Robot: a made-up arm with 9 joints. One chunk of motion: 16 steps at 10 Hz.
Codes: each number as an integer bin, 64 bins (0 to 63) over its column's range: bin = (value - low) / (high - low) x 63, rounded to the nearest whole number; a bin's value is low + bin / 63 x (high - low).
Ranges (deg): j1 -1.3..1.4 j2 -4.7..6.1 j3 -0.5..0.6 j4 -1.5..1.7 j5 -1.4..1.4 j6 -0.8..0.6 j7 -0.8..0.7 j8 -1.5..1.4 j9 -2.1..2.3
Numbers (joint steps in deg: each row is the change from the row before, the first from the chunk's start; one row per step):
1: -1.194 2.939 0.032 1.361 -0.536 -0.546 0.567 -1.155 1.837
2: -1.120 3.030 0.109 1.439 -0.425 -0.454 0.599 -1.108 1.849
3: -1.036 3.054 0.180 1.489 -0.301 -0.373 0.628 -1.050 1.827
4: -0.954 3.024 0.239 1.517 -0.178 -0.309 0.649 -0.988 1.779
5: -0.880 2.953 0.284 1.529 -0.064 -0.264 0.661 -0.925 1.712
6: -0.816 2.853 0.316 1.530 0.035 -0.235 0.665 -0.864 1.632
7: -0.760 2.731 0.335 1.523 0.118 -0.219 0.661 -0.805 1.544
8: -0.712 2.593 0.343 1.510 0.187 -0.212 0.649 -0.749 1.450
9: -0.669 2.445 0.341 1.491 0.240 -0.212 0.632 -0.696 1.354
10: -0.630 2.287 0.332 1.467 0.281 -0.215 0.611 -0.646 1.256
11: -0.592 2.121 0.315 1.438 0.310 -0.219 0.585 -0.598 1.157
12: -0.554 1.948 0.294 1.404 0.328 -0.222 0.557 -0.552 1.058
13: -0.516 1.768 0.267 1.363 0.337 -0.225 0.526 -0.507 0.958
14: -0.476 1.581 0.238 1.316 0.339 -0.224 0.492 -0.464 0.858
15: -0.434 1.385 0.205 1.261 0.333 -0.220 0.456 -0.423 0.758
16: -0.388 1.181 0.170 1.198 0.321 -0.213 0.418 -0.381 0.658
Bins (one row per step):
1: 2 45 30 56 19 11 57 7 56
2: 4 45 35 58 22 16 59 9 57
3: 6 45 39 59 25 19 60 10 56
4: 8 45 42 59 27 22 61 11 56
5: 10 45 45 60 30 24 61 12 55
6: 11 44 47 60 32 25 62 14 53
7: 13 43 48 60 34 26 61 15 52
8: 14 43 48 59 36 26 61 16 51
9: 15 42 48 59 37 26 60 17 49
10: 16 41 48 58 38 26 59 19 48
11: 17 40 47 58 38 26 58 20 47
12: 17 39 45 57 39 26 57 21 45
13: 18 38 44 56 39 26 56 22 44
14: 19 37 42 55 39 26 54 23 42
15: 20 35 40 54 39 26 53 23 41
16: 21 34 38 53 39 26 51 24 39

